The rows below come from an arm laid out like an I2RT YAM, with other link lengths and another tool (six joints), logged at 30 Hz.
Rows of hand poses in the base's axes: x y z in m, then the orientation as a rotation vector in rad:
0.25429, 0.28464, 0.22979, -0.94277, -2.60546, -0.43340
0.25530, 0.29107, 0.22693, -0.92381, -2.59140, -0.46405
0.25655, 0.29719, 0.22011, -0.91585, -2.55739, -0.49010
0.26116, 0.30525, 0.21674, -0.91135, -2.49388, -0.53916
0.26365, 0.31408, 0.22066, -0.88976, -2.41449, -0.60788
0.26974, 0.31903, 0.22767, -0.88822, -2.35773, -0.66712
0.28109, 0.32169, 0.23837, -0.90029, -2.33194, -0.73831
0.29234, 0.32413, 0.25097, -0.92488, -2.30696, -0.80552
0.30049, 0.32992, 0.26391, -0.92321, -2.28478, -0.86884
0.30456, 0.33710, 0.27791, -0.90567, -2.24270, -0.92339
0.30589, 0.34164, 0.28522, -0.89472, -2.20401, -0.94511
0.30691, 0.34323, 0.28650, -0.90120, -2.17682, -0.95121
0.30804, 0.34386, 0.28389, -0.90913, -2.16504, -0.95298
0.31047, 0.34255, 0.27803, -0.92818, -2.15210, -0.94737
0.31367, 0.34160, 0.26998, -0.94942, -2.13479, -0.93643
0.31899, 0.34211, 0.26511, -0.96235, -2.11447, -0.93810
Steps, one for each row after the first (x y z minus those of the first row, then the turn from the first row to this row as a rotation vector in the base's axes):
0.00101, 0.00643, -0.00286, 0.02786, 0.00431, 0.00731
0.00226, 0.01255, -0.00968, 0.05846, 0.02560, 0.00545
0.00687, 0.02061, -0.01305, 0.11407, 0.06245, -0.00580
0.00936, 0.02944, -0.00913, 0.19263, 0.10595, -0.01057
0.01545, 0.03439, -0.00212, 0.25220, 0.12866, -0.02612
0.02680, 0.03705, 0.00858, 0.30231, 0.11574, -0.04961
0.03805, 0.03949, 0.02118, 0.34597, 0.10022, -0.08166
0.04620, 0.04528, 0.03412, 0.39226, 0.08716, -0.09404
0.05027, 0.05246, 0.04812, 0.44656, 0.09610, -0.09698
0.05160, 0.05700, 0.05543, 0.47945, 0.11762, -0.09894
0.05262, 0.05859, 0.05671, 0.49376, 0.13519, -0.10925
0.05375, 0.05922, 0.05410, 0.49809, 0.14240, -0.11737
0.05618, 0.05791, 0.04824, 0.49576, 0.15261, -0.13266
0.05938, 0.05696, 0.04019, 0.49175, 0.16869, -0.14955
0.06470, 0.05747, 0.03532, 0.49845, 0.18168, -0.16309

